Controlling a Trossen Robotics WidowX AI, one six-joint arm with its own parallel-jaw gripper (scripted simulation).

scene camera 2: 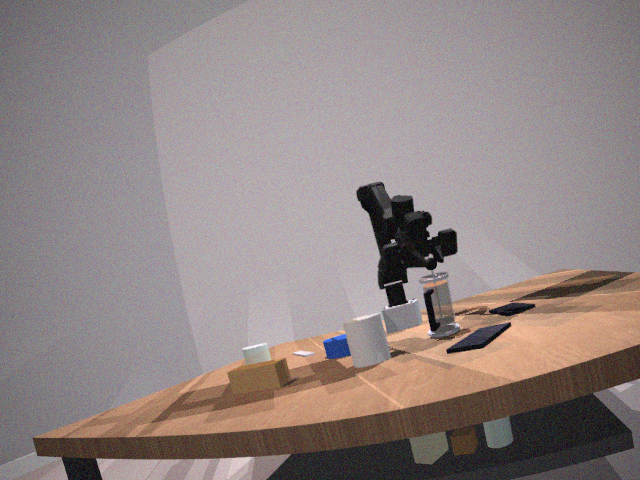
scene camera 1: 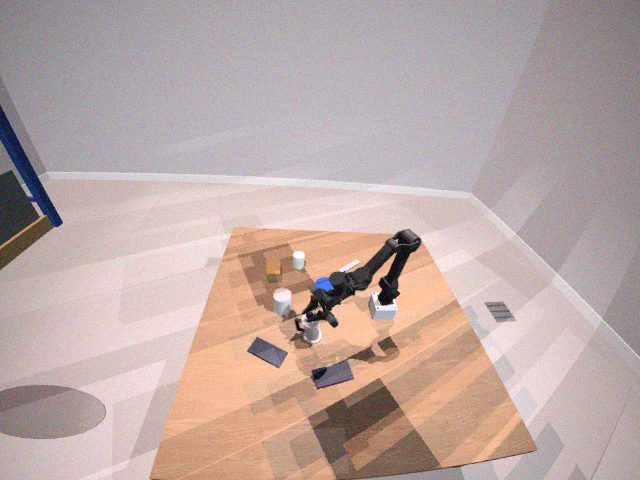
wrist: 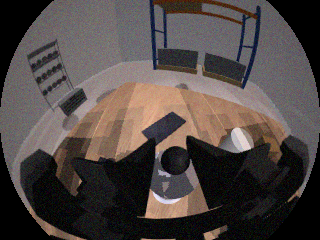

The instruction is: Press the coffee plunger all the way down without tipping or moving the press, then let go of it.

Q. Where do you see a glass coffee press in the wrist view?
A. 173,177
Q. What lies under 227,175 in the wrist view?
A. The gripper.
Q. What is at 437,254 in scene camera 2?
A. The gripper.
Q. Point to a glass coffee press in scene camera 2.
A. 436,290
